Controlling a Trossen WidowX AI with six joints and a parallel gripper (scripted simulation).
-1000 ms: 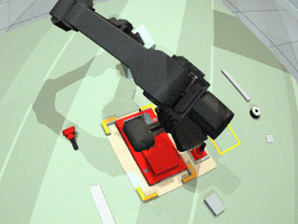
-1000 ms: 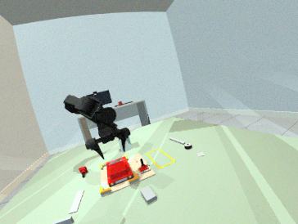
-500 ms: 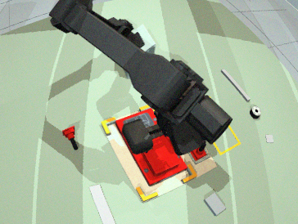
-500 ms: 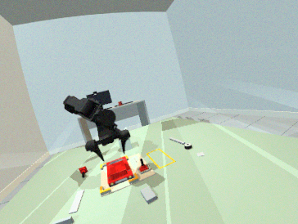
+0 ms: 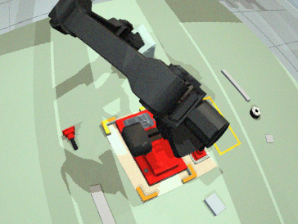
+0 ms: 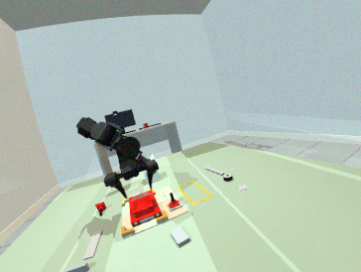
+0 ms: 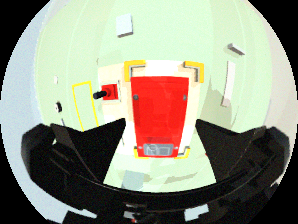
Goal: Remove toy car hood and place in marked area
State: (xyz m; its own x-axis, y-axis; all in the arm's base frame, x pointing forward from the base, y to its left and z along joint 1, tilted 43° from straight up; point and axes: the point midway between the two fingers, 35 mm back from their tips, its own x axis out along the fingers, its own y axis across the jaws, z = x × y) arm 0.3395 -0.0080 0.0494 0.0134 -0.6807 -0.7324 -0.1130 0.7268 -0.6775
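Right now the red hood is 5 cm below my gripper tip. Round my gripper tip: grey square (38 cm to the left, 9 cm below, 6 cm ahead); then black wheel (37 cm to the left, 8 cm below, 5 cm behind).
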